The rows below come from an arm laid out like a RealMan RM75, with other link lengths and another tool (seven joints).
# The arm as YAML. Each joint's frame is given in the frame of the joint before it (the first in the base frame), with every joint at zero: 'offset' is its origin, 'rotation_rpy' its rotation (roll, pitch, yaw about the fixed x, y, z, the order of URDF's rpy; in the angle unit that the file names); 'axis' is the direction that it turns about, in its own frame. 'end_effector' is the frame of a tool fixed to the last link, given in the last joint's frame.
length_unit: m
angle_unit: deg
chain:
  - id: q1
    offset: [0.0, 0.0, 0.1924]
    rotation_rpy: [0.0, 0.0, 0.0]
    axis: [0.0, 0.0, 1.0]
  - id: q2
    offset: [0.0, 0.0, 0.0]
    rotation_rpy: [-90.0, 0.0, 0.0]
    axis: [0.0, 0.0, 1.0]
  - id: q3
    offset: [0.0, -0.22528, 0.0]
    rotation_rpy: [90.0, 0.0, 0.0]
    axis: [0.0, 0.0, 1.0]
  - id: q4
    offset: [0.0, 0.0, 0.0]
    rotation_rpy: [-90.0, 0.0, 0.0]
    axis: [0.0, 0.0, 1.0]
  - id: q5
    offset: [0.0, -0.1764, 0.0]
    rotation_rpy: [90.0, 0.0, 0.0]
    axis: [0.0, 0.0, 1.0]
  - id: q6
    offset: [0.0, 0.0, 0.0]
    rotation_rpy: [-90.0, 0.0, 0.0]
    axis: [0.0, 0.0, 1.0]
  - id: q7
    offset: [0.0, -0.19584, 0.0]
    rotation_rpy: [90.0, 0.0, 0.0]
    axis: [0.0, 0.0, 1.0]
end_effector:
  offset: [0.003, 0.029, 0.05]
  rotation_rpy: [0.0, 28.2, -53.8]
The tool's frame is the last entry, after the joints.
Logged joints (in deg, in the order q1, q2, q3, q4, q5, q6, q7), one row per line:
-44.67 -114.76 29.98 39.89 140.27 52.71 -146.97
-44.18 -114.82 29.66 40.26 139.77 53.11 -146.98
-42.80 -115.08 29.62 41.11 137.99 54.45 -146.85
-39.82 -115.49 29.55 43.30 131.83 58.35 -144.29
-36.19 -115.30 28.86 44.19 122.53 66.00 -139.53
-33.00 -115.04 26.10 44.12 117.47 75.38 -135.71
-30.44 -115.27 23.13 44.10 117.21 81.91 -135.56
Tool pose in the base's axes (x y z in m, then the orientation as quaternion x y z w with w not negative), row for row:
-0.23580 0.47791 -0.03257 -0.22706 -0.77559 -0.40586 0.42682
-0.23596 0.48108 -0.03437 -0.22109 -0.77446 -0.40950 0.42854
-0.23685 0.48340 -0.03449 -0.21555 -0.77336 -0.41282 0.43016
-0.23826 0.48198 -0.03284 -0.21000 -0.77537 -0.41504 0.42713
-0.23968 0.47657 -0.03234 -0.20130 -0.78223 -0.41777 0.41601
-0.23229 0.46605 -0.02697 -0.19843 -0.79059 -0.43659 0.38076
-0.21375 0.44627 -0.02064 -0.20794 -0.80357 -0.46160 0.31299
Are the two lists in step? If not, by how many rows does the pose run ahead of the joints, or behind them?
The pose runs 2 rows behind the joints: the pose in row i belongs to the joints in row i - 2.
